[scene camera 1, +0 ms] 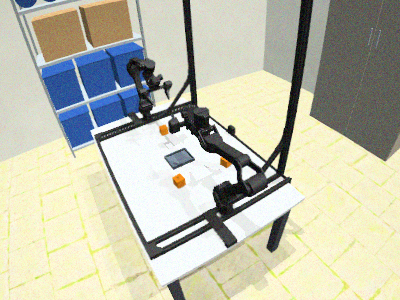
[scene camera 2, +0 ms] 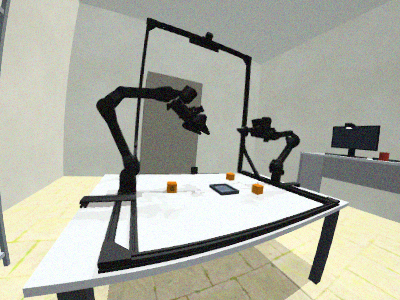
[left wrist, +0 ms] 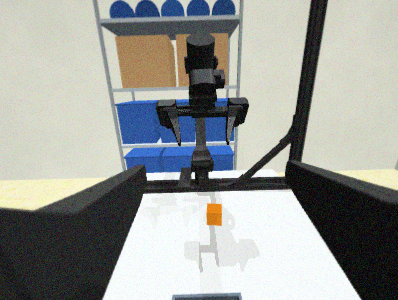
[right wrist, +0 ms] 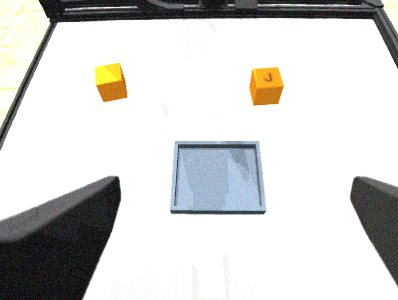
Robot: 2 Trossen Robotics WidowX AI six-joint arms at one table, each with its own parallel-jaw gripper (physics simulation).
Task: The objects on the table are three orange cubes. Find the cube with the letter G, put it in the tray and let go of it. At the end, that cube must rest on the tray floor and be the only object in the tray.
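Seen in the pictures: left gripper, fingertip midpoint: (scene camera 1: 180,111) (scene camera 2: 241,129) (left wrist: 215,169); right gripper, fingertip midpoint: (scene camera 1: 161,102) (scene camera 2: 204,134) (left wrist: 203,144) (right wrist: 235,187); left arm's base, origin of the base link: (scene camera 1: 225,209) (scene camera 2: 275,182) (right wrist: 213,1); right arm's base, origin of the base link: (scene camera 1: 147,118) (scene camera 2: 127,191) (left wrist: 201,183).
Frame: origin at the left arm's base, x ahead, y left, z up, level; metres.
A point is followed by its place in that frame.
Observation:
The orange cube with a dark letter that looks like G (scene camera 2: 172,187) @[x 0.715, y -0.011, z 0.009 m] (scene camera 1: 163,130) @[x 0.691, y -0.024, z 0.017 m] (left wrist: 214,215) @[x 0.690, y -0.032, z 0.017 m] stands on the table near the right arm. A cube marked J (right wrist: 267,86) @[x 0.288, y 0.086, z 0.026 m] (scene camera 1: 179,181) @[x 0.246, y 0.095, z 0.022 m] (scene camera 2: 257,189) @[x 0.288, y 0.107, z 0.009 m] stands beyond the tray in the right wrist view. The third cube (right wrist: 111,82) @[x 0.275, y -0.175, z 0.025 m] (scene camera 1: 226,162) @[x 0.232, y -0.170, z 0.018 m] (scene camera 2: 230,176) @[x 0.270, y -0.163, z 0.010 m] shows no readable letter. The blue-grey tray (right wrist: 217,175) @[x 0.430, y 0.003, z -0.013 m] (scene camera 1: 179,158) @[x 0.432, y 0.002, z -0.013 m] (scene camera 2: 224,189) @[x 0.430, y 0.006, z -0.013 m] lies between the cubes, empty. My right gripper (scene camera 1: 168,95) (scene camera 2: 204,132) @[x 0.575, y 0.000, z 0.273 m] (left wrist: 203,144) @[x 0.575, y 0.000, z 0.273 m] is open, raised above the table. My left gripper (scene camera 1: 173,125) (scene camera 2: 241,130) @[x 0.350, y 0.000, z 0.325 m] is open and empty, also raised.
A black gantry frame (scene camera 1: 295,90) @[x 0.017, y -0.347, z 0.462 m] (scene camera 2: 246,100) @[x 0.032, y -0.350, z 0.623 m] stands over the table, and black rails run along the table edges. My left arm reaches over the table in scene camera 1, close above the third cube in the picture. A shelf unit (left wrist: 150,26) with boxes stands behind the right arm.

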